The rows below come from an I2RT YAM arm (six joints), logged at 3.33 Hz.
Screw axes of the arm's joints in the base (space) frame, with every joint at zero. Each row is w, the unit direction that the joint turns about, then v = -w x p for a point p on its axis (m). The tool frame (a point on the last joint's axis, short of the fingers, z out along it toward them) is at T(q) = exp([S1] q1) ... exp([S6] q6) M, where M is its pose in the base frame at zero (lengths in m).
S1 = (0, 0, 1, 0, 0, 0)
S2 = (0, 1, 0, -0.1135, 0, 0.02)
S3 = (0, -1, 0, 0.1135, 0, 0.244)
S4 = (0, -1, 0, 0.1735, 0, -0.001)
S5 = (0, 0, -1, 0, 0.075, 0)
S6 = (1, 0, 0, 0, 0.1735, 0)
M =
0 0 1 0.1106
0 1 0 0
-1 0 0 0.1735
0 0 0 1
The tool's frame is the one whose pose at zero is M.
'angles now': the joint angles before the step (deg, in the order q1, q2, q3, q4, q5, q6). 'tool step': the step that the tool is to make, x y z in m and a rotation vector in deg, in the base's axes. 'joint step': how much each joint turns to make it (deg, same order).
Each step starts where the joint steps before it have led.
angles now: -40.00 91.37 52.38 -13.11 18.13 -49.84
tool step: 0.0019 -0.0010 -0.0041 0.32 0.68 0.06
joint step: 0.10 1.01 0.21 0.10 0.18 -0.09
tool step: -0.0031 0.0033 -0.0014 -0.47 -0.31 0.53
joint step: 0.08 -0.96 -1.54 1.28 -0.14 -0.48
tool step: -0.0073 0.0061 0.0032 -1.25 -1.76 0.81
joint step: -0.07 -2.88 -2.74 2.20 -0.69 -0.61
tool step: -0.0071 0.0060 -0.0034 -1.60 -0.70 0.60
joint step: 0.03 -1.99 -3.36 3.22 0.21 -0.99
